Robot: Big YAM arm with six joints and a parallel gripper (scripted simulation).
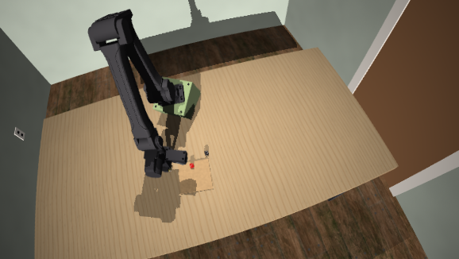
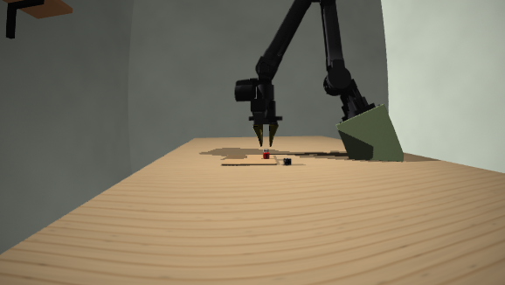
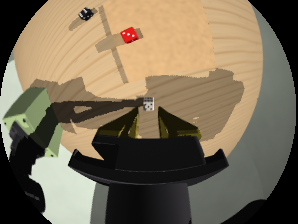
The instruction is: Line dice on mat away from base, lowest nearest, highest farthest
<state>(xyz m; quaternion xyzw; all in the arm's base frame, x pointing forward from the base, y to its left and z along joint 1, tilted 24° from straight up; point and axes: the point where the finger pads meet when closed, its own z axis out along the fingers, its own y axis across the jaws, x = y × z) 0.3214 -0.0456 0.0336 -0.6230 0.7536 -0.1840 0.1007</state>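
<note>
The white die is 2 cm below my hand. From my hand the other things lie so: tan mat: 11 cm to the left, 5 cm ahead, 3 cm below; then black die: 17 cm to the left, 5 cm behind, 2 cm below; then red die: 10 cm to the left, 2 cm below.
</note>
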